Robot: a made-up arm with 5 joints.
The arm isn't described. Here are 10 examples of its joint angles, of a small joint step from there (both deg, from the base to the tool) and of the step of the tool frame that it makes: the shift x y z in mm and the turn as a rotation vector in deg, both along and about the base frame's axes.
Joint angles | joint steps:
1: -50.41 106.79 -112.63 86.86 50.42 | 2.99 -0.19 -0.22 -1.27 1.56
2: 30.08 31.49 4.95 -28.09 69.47 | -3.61 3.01 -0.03 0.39 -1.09
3: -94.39 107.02 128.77 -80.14 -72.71 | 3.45 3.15 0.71 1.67 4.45
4: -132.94 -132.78 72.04 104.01 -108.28 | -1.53 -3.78 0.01 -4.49 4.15
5: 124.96 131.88 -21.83 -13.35 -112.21 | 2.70 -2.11 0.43 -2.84 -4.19
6: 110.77 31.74 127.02 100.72 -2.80 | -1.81 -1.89 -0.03 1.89 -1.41
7: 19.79 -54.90 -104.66 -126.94 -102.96 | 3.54 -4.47 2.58 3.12 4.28
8: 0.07 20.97 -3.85 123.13 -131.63 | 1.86 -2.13 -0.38 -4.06 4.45
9: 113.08 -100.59 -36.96 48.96 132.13 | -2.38 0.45 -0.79 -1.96 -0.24
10: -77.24 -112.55 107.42 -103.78 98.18 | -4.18 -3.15 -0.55 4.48 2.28
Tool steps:
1: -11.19 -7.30 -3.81 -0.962 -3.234 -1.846
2: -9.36 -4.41 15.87 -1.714 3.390 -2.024
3: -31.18 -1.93 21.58 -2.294 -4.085 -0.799
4: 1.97 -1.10 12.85 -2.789 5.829 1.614
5: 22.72 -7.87 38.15 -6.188 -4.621 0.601
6: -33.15 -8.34 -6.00 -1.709 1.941 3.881
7: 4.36 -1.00 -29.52 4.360 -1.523 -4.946
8: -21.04 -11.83 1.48 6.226 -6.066 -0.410
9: -25.91 4.35 2.76 1.403 2.061 1.208
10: 24.16 24.38 7.30 2.192 3.755 -7.820
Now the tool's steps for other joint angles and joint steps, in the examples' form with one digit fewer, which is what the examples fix.
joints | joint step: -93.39 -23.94 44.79 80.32 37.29 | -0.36 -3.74 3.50 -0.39 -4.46
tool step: 20.0 -8.0 -5.4 -2.59 4.85 -0.27
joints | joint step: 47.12 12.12 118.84 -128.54 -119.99 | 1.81 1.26 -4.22 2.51 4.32
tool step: 24.7 0.0 -8.9 0.85 0.44 2.64
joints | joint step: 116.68 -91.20 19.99 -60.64 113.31 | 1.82 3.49 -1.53 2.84 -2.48
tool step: 4.2 12.3 -7.0 -1.51 -2.06 -1.40
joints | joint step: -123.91 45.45 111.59 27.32 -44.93 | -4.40 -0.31 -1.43 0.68 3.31
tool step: 29.2 6.1 3.2 3.21 6.32 -2.83
